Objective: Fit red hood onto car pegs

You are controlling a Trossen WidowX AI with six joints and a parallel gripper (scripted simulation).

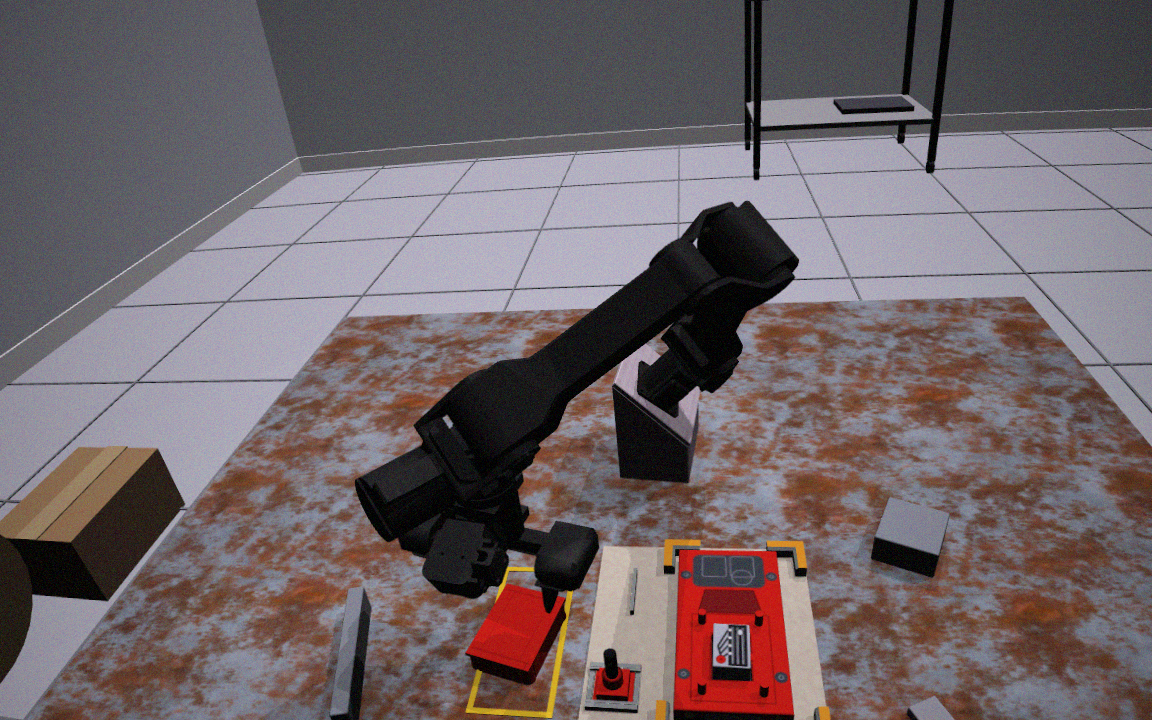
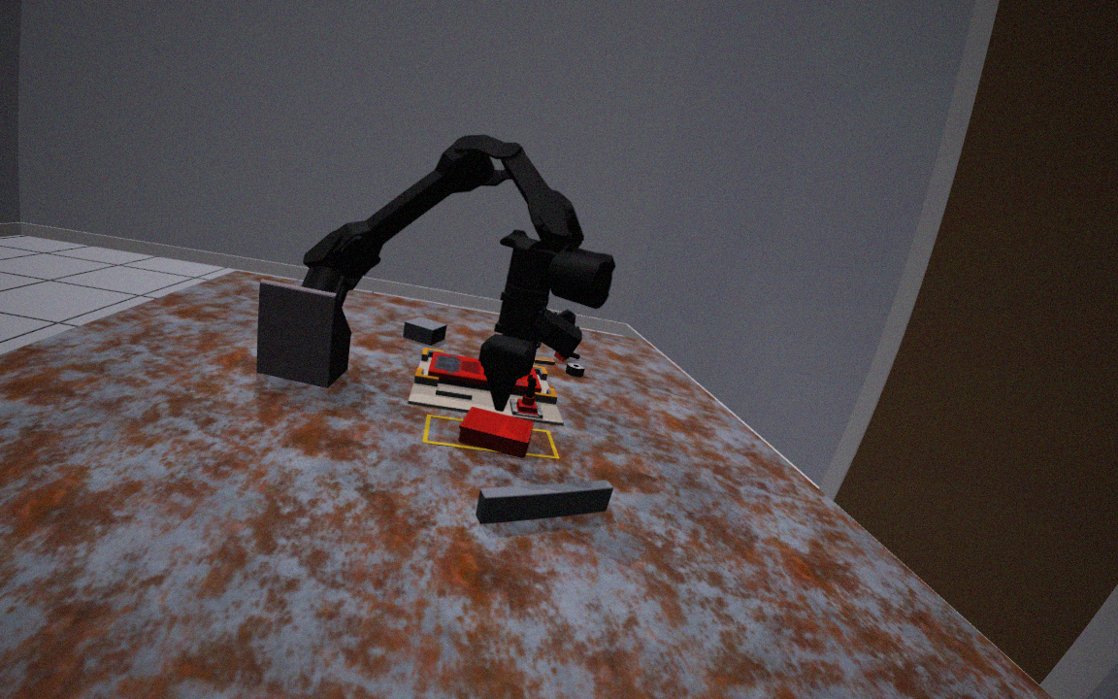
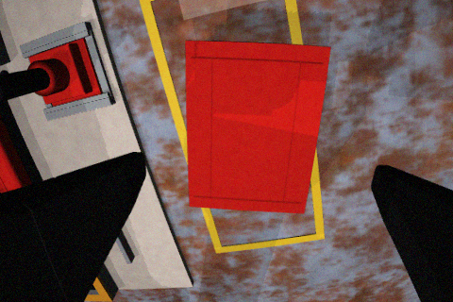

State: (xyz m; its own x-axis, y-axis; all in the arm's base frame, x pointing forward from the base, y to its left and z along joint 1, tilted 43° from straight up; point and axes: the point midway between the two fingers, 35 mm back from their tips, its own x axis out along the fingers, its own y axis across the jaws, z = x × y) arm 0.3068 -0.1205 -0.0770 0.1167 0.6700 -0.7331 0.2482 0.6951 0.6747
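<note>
The red hood is 5 cm below my gripper tip. Round my gripper tip: engine block (3 cm ahead, 22 cm to the left, 4 cm below); then jig (20 cm to the left, 5 cm below).
</note>
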